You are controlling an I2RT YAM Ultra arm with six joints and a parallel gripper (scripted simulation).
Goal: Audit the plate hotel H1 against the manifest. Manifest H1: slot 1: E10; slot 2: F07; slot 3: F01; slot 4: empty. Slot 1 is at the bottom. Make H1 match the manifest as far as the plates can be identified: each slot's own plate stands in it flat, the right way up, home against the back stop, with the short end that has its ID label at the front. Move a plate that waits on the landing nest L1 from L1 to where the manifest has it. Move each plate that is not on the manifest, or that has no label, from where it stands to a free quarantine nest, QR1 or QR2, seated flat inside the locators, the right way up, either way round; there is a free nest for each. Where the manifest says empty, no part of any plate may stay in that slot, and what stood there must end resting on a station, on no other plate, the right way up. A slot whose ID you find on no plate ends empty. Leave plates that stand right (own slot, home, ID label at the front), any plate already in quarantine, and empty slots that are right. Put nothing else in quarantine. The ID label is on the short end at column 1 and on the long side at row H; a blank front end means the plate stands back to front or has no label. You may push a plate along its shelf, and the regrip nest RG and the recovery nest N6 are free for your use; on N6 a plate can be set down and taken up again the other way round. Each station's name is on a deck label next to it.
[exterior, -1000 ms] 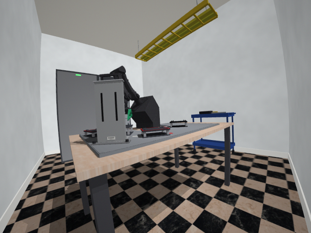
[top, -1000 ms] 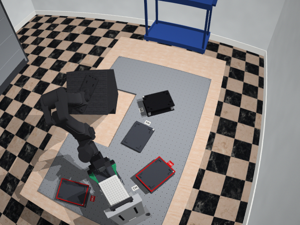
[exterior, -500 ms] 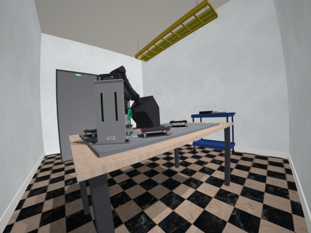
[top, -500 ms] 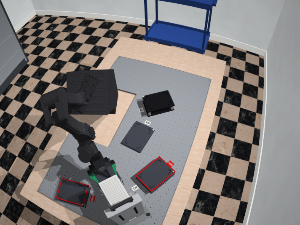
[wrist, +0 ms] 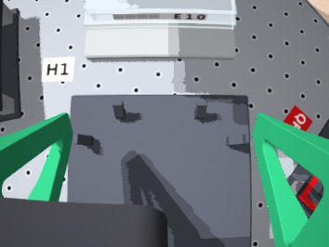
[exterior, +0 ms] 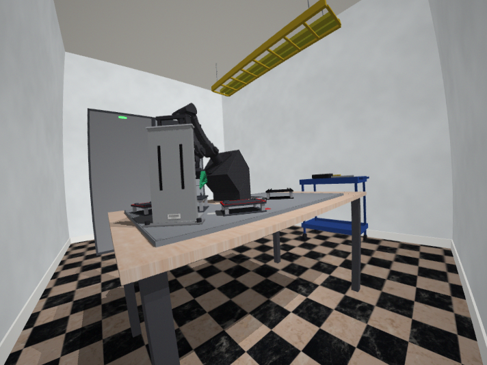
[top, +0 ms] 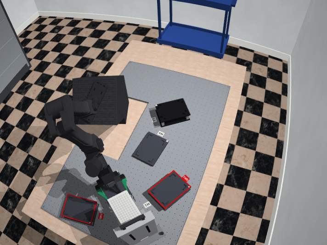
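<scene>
My gripper is now 50 mm above the RG nest, 40 mm past it and 30 mm to the right of it. Also, from my hand: grey plate hotel H1 (160 mm ahead, 120 mm to the right, 50 mm above); then red-framed quarantine nest QR2 (160 mm behind, 130 mm to the right, 70 mm below); then H1 deck label (120 mm ahead, 110 mm below, 40 mm to the left).
</scene>
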